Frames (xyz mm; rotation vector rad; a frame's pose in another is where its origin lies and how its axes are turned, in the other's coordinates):
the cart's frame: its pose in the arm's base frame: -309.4 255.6 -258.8 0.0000 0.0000 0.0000
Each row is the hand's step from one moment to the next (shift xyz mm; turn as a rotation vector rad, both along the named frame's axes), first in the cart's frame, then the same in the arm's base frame.
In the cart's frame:
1: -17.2 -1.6 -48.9 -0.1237 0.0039 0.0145
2: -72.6 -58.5 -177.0 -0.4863 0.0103 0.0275
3: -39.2 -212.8 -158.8 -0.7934 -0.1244 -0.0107
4: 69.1 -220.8 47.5 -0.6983 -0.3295 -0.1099
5: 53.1 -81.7 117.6 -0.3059 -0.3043 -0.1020
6: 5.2 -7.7 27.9 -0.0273 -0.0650 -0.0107
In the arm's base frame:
1: -17.2 -1.6 -48.9 -0.1237 0.0039 0.0145
2: -72.6 -58.5 -177.0 -0.4863 0.0103 0.0275
3: -39.2 -212.8 -158.8 -0.7934 -0.1244 -0.0107
4: 69.1 -220.8 47.5 -0.6983 -0.3295 -0.1099
5: 53.1 -81.7 117.6 -0.3059 -0.3043 -0.1020
6: 5.2 -7.7 27.9 -0.0273 -0.0650 -0.0107

